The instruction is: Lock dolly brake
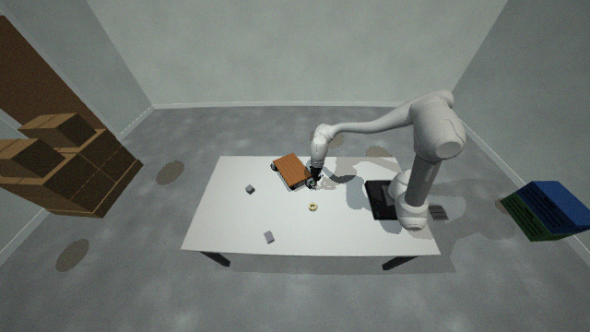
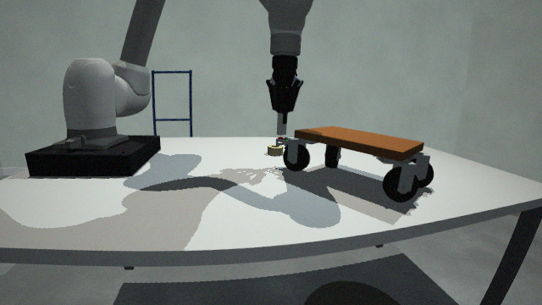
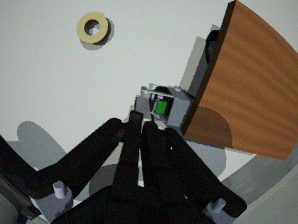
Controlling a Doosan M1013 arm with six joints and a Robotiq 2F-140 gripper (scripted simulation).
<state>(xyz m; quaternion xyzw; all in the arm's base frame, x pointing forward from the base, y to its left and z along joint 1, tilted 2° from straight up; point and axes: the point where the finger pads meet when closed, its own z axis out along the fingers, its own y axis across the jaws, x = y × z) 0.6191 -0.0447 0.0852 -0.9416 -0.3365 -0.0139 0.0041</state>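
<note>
The brake pedal is 5 cm below my hand, 1 cm to the right of it and 1 cm ahead of it.
</note>
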